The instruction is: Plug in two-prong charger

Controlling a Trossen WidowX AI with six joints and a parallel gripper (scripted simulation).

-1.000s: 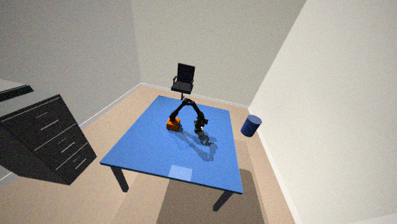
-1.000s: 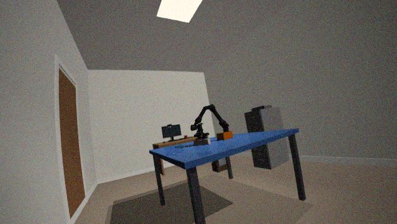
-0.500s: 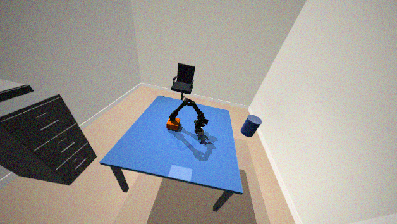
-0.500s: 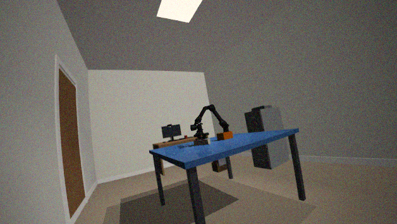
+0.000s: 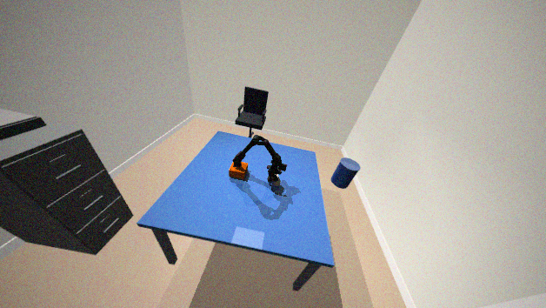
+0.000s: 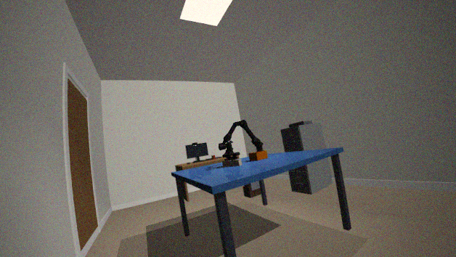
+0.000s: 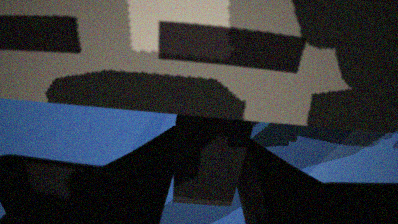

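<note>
Now: gripper tip 20 mm short of the black two-prong charger and 10 mm below it.
</note>
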